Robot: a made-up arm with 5 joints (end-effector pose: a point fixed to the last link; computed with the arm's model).
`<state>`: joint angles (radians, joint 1 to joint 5).
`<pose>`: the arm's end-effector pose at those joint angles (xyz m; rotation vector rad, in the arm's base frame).
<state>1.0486 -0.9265 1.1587 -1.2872 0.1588</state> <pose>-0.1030 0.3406 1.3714 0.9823 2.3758 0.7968</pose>
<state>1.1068 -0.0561 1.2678 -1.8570 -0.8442</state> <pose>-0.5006 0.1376 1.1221 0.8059 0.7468 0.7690</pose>
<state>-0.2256 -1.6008 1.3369 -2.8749 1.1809</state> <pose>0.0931 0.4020 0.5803 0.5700 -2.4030 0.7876</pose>
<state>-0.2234 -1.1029 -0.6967 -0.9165 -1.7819</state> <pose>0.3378 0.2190 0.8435 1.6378 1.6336 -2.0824</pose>
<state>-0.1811 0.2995 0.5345 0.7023 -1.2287</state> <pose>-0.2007 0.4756 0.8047 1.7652 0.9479 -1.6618</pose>
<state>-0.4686 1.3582 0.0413 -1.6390 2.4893</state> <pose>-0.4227 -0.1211 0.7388 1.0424 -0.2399 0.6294</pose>
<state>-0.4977 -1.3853 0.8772 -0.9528 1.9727</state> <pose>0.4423 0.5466 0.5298 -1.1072 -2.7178 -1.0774</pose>
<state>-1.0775 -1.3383 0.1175 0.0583 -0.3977</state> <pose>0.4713 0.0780 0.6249 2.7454 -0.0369 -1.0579</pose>
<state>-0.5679 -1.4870 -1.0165 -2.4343 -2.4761</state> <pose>0.0974 0.0964 0.7287 1.9567 0.1227 -1.1618</pose>
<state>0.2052 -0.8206 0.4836 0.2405 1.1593</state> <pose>0.2649 0.4970 0.9863 -2.0531 -1.4506 -1.1991</pose>
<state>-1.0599 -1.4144 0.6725 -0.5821 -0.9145</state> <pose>0.4996 0.2326 0.5106 1.6278 -0.3227 -1.6015</pose>
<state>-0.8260 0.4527 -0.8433 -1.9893 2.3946</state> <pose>-0.1384 0.2905 0.6519 0.4843 -0.3154 -0.6038</pose>
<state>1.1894 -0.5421 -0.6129 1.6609 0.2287</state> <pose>-0.0089 0.2594 1.0503 -0.5797 -0.6481 1.3237</pose>
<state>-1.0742 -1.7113 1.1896 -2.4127 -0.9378</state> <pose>0.3688 0.1595 0.3696 -0.2517 0.5400 -1.7853</pose>
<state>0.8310 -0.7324 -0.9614 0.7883 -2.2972</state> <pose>0.2342 0.3953 0.9038 -1.4909 1.7741 -2.0392</pose>
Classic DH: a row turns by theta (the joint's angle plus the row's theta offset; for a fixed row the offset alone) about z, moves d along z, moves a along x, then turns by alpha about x. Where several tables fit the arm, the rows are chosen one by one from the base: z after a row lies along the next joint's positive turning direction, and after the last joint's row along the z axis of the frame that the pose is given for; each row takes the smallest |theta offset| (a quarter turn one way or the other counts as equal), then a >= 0, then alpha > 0; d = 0 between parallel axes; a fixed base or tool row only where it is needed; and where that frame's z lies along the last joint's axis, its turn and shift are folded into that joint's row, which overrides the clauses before.
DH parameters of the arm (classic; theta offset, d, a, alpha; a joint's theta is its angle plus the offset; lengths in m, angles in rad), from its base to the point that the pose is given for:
base (fixed): -1.4383 0.7589 0.0619 -1.2828
joint 1: 0.3295 -0.0024 -0.1716 1.4223
joint 2: 1.2503 -0.1751 -0.1649 1.3089
joint 3: -0.4279 -0.3042 -0.0371 1.9058
joint 4: 1.3246 -0.1758 -0.2027 1.8811
joint 5: -0.6863 0.0761 0.0101 -1.8569
tool (fixed): 2.6479 0.0638 0 0

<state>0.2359 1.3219 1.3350 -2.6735 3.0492</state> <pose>-0.1405 -0.1010 0.4940 1.3304 -0.9766 2.5811</pose>
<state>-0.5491 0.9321 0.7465 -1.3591 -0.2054</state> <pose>-0.4881 0.0611 0.4959 -1.0967 1.6646 0.0815</pose>
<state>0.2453 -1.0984 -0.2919 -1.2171 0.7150</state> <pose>0.2390 0.3917 1.0491 -0.9560 -1.8715 -1.3262</pose>
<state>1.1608 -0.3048 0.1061 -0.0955 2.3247</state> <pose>-0.0231 0.0595 1.4815 0.2168 0.0248 -1.8758</pose>
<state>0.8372 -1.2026 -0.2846 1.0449 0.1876</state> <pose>0.2233 0.2736 0.8685 -1.0242 -0.2142 0.7702</pose>
